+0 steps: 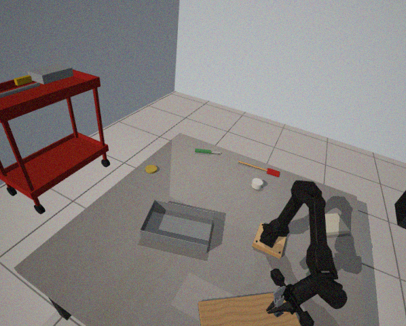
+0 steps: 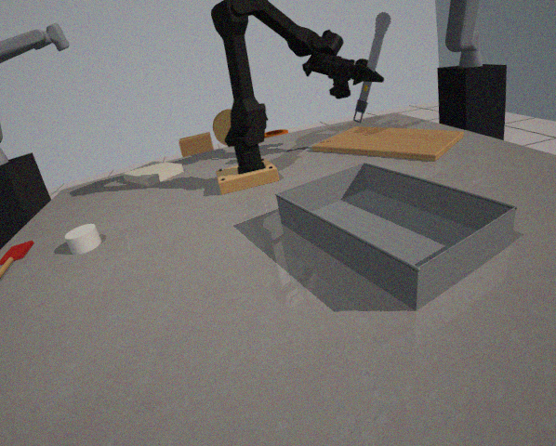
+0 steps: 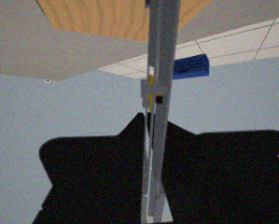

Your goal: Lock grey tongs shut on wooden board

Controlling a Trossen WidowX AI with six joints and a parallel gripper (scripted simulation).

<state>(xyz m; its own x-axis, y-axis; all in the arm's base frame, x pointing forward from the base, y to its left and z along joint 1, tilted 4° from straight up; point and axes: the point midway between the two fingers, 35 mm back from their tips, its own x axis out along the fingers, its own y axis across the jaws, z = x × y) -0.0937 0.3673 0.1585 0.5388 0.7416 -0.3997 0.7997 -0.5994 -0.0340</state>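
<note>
The yellow piece is 30 mm behind my gripper tip, 40 mm to the right of it and 20 mm below it. Round my gripper tip: wooden board: 170 mm below; roasting tin: 470 mm ahead, 220 mm to the right, 150 mm below; cream block: 170 mm behind, 690 mm to the right, 160 mm below.
</note>
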